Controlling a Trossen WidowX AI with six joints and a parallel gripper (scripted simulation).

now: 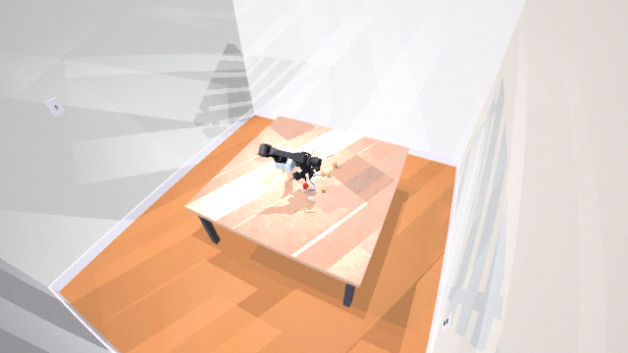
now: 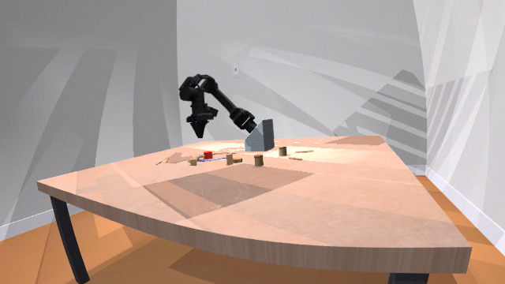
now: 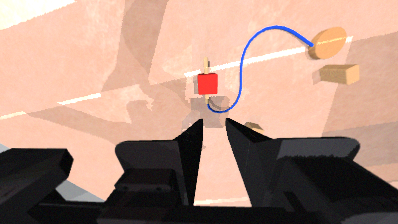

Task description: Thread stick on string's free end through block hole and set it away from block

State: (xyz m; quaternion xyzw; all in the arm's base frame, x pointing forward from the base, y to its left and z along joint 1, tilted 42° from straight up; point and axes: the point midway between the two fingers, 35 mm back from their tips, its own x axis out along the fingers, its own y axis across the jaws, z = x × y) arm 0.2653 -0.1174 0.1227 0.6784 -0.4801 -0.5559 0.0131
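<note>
Right now the red block is 8 cm below my gripper tip, 2 cm to the left of it and 2 cm behind it. Round my gripper tip: thin wooden stick 8 cm below, 1 cm to the left, 1 cm behind; then round wooden button 18 cm to the left, 9 cm below, 5 cm ahead; then small wooden piece 11 cm ahead, 8 cm below, 2 cm to the left.
</note>
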